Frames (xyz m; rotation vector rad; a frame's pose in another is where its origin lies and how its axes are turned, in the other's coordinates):
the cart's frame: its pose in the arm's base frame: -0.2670 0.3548 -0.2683 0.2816 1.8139 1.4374
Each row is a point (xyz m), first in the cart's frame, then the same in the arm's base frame.
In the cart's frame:
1: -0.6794 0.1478 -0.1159
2: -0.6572 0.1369 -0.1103
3: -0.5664 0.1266 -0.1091
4: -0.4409 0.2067 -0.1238
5: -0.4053 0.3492 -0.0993
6: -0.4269 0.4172 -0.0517
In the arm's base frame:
1: 0.0622 -0.0910 0.1673
2: 0.0544 -0.0772 0.1475
3: -0.0021 -0.0248 0.0985
4: -0.1188 0.0673 0.1162
5: -0.1666 0.1540 0.2273
6: -0.1390 0.1980 0.2956

